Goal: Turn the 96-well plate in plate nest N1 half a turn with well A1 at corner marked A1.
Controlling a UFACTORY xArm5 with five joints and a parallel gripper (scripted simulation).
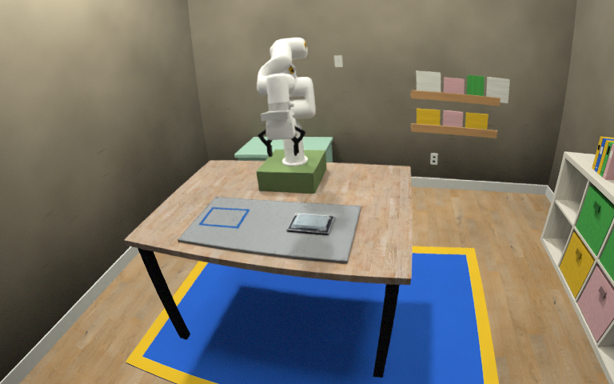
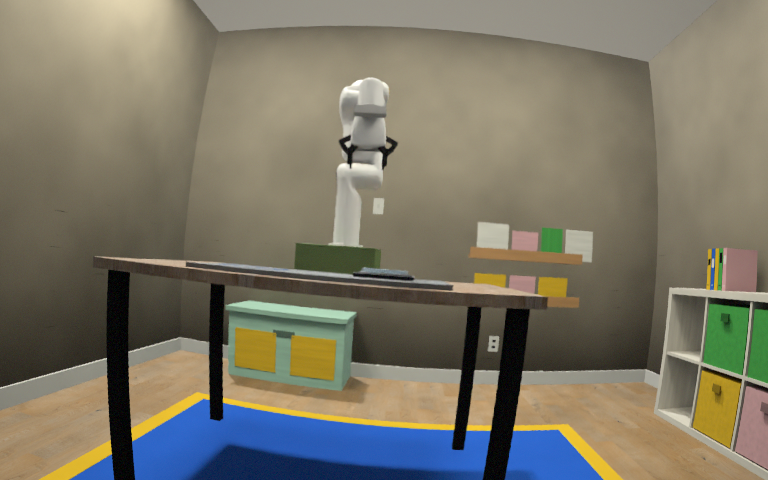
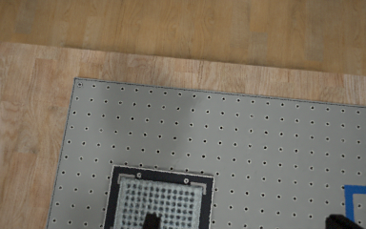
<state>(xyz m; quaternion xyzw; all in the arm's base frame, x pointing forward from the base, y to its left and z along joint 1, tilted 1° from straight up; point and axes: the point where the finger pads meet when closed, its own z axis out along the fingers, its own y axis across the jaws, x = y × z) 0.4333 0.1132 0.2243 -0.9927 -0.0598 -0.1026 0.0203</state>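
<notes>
Right now the 96-well plate is 300 mm below my hand, 70 mm to the left of it and 30 mm behind it. From my hand the other things lie so: black plate nest N1: 310 mm below, 70 mm to the left, 30 mm behind.
</notes>
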